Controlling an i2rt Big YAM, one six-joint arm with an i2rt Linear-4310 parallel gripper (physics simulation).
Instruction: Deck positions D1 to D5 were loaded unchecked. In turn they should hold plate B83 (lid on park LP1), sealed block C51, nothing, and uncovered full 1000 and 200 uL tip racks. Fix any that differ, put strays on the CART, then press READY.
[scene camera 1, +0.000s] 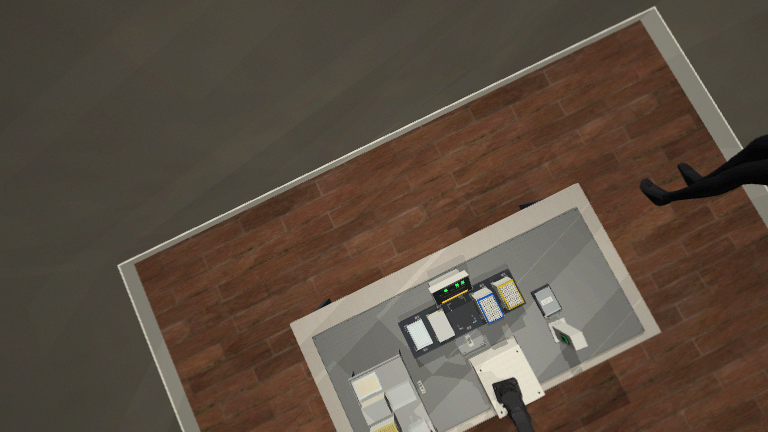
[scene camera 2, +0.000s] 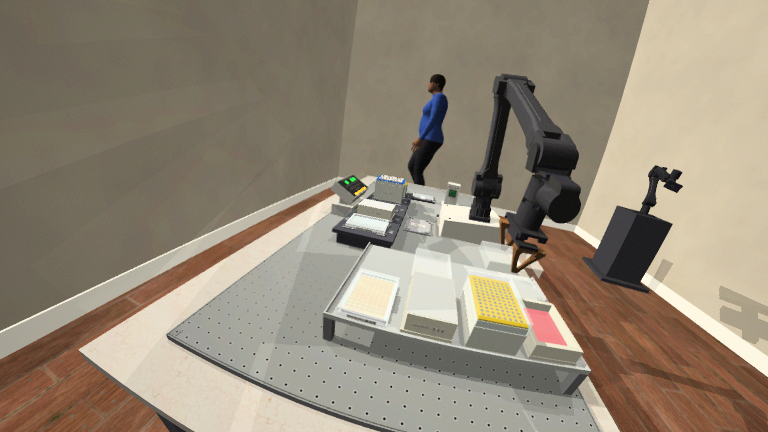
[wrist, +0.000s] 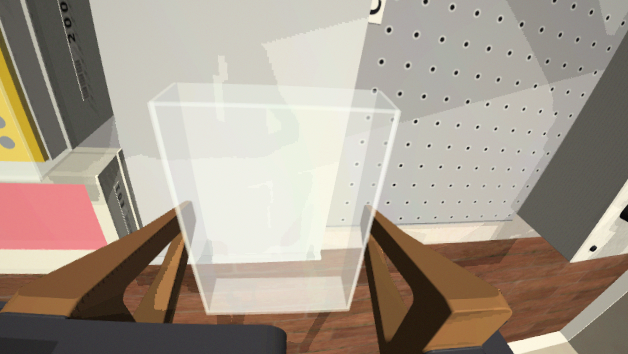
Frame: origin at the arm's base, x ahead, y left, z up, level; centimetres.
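Seen in the pictures: gripper, fingertip midpoint: (scene camera 2: 508, 260) (wrist: 279, 212); arm's base, origin of the base link: (scene camera 1: 506, 389) (scene camera 2: 479, 217).
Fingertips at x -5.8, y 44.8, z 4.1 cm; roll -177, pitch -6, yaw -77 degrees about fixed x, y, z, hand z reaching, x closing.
Offsets run from my fingertips to a thing's top centre. "*": to the spot under its first point. Level surfaces: height alone.
My gripper (scene camera 2: 509, 257) (wrist: 279, 212) is shut on a clear box-shaped cover @[dx -0.2, dy +0.0, dz +2.2 cm] (wrist: 280, 150), held above the cart's edge. Along the dark deck stand a white plate @[dx +41.5, dy -11.8, dz -4.9 cm] (scene camera 1: 418, 334) (scene camera 2: 367, 223), a pale block @[dx +43.4, dy -23.3, dz -2.7 cm] (scene camera 1: 441, 325) (scene camera 2: 377, 209), a bare position (scene camera 1: 462, 315), a blue-rimmed tip rack @[dx +47.5, dy -47.7, dz +3.4 cm] (scene camera 1: 489, 307) (scene camera 2: 390, 189) and a yellow-rimmed tip rack @[dx +49.5, dy -60.0, dz -0.4 cm] (scene camera 1: 510, 293). A clear lid @[* dx +27.3, dy -37.0, dz -11.2 cm] (scene camera 1: 472, 343) (scene camera 2: 419, 225) lies beside the deck. The grey cart tray @[dz -12.0 cm] (scene camera 2: 429, 349) holds a tan-welled plate @[dx +25.3, dy +20.6, dz -4.3 cm] (scene camera 1: 366, 385) (scene camera 2: 370, 296), a pale block @[dx +14.6, dy +18.8, dz -1.8 cm] (scene camera 2: 429, 308), a yellow tip rack @[dx +4.0, dy +17.1, dz +1.0 cm] (scene camera 2: 496, 300) (wrist: 20, 120) and a pink reservoir @[dx -6.7, dy +15.3, dz -2.9 cm] (scene camera 2: 547, 326) (wrist: 45, 215).
Another clear cover @[dx +16.9, dy +5.5, dz -3.5 cm] (scene camera 1: 401, 396) (scene camera 2: 432, 263) lies behind the cart's pale block. A console @[* dx +60.6, dy -32.2, dz +1.0 cm] (scene camera 1: 450, 289) (scene camera 2: 351, 188) with green lights stands behind the deck. A small device @[dx +21.0, dy -82.9, dz +1.0 cm] (scene camera 1: 570, 334) (scene camera 2: 453, 191) and a dark-edged tray @[dx +37.3, dy -81.1, dz -10.2 cm] (scene camera 1: 546, 300) are beyond my white base (scene camera 1: 518, 362) (scene camera 2: 464, 228).
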